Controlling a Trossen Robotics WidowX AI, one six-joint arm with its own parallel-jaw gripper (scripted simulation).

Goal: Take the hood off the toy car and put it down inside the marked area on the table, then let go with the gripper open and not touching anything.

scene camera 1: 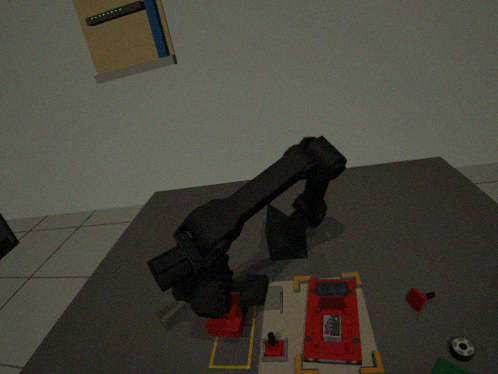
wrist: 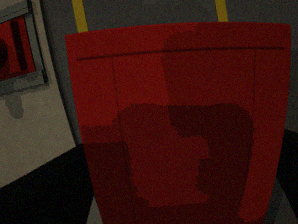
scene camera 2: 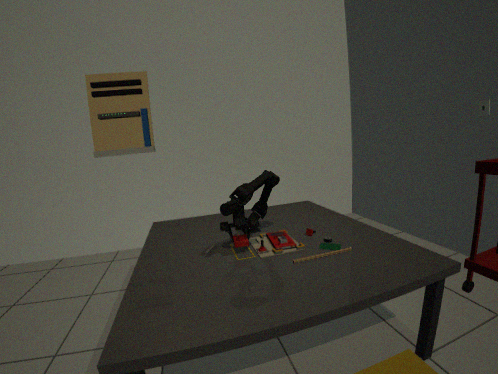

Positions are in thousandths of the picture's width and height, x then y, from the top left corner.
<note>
My gripper (scene camera 1: 459,841) holds a red hood (scene camera 1: 463,870).
The red hood shows as well in the wrist view (wrist: 626,516). My gripper shows as well in the wrist view (wrist: 619,654).
</note>
